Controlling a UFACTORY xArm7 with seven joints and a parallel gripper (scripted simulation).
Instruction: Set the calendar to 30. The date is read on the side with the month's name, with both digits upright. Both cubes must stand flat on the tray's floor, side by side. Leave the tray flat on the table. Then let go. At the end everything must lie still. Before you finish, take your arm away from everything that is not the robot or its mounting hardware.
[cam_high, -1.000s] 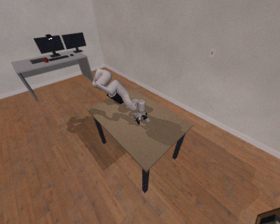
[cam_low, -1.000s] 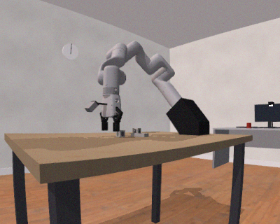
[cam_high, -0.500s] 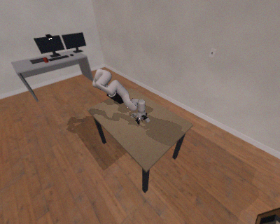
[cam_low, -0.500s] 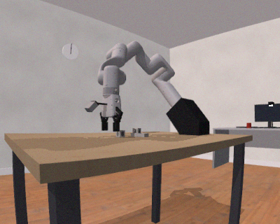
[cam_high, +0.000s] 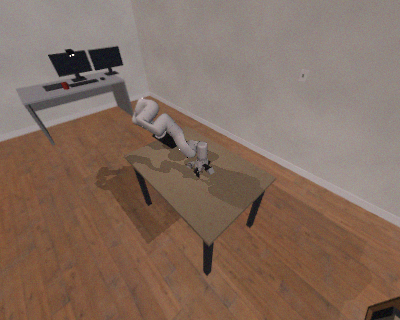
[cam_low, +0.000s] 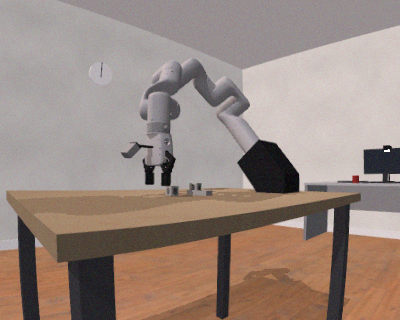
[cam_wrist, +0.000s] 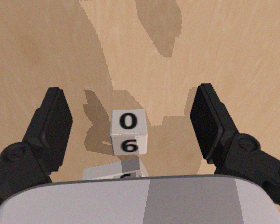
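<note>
My gripper is now 16 cm past the low tray, 4 cm to the right of it and 4 cm above it.
</note>
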